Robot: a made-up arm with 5 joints. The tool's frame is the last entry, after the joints.
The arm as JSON. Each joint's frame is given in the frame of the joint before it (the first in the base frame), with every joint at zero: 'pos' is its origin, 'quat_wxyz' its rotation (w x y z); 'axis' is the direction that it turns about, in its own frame. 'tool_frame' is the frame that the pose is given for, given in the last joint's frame.
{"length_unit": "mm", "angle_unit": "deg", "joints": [
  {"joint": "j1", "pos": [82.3, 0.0, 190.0], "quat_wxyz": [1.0, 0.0, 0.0, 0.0], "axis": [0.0, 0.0, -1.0]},
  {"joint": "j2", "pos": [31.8, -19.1, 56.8], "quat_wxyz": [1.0, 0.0, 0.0, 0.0], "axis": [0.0, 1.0, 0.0]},
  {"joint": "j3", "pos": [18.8, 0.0, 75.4], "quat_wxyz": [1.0, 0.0, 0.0, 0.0], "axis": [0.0, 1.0, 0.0]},
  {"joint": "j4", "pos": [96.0, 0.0, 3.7], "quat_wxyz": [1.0, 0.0, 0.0, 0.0], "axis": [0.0, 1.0, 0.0]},
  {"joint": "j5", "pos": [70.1, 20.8, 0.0], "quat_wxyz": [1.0, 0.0, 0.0, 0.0], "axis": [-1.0, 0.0, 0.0]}
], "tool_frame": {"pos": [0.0, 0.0, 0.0], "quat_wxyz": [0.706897, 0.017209, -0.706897, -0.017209]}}
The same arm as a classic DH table. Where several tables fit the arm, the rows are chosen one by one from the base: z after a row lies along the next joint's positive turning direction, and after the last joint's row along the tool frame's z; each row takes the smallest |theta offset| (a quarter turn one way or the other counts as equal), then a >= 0, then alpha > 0; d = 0 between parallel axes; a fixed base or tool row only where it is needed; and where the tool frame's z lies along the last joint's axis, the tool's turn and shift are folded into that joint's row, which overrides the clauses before.
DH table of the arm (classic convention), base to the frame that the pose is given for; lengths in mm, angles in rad. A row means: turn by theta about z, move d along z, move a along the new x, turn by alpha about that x. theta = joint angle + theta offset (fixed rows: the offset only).
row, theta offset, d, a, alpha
base (fixed), 0, 0, 82.3, 3.1416
j1, 0, -246.8, 31.8, 1.5708
j2, -1.3264, 0, 77.7, 0
j3, 1.2879, 0, 96.1, 0
j4, -1.5323, 1.7, 0, 1.5708
j5, -0.0487, -70.1, 0, 0

